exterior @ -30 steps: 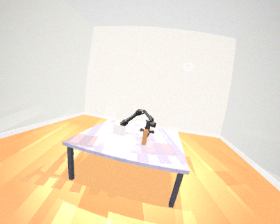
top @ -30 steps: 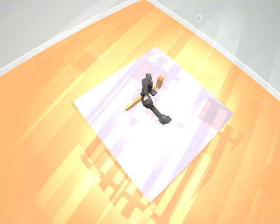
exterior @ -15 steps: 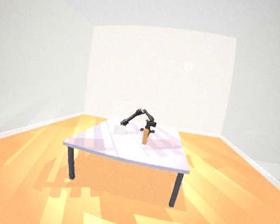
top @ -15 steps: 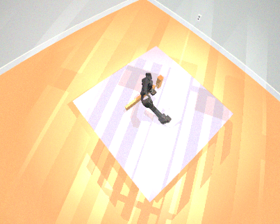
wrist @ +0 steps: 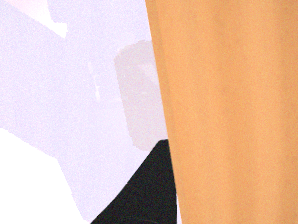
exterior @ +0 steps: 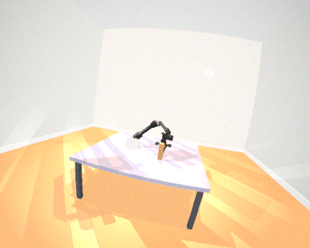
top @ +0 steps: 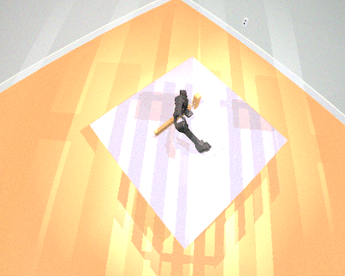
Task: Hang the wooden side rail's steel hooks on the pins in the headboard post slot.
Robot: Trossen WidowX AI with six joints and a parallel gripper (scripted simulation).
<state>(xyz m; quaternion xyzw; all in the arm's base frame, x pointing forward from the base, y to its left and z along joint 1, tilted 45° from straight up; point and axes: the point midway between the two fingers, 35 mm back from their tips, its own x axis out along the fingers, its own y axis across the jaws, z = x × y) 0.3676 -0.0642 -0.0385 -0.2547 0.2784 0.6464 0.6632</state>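
Right now my gripper tip is 150 mm to the left of the wooden headboard post and 40 mm below it.
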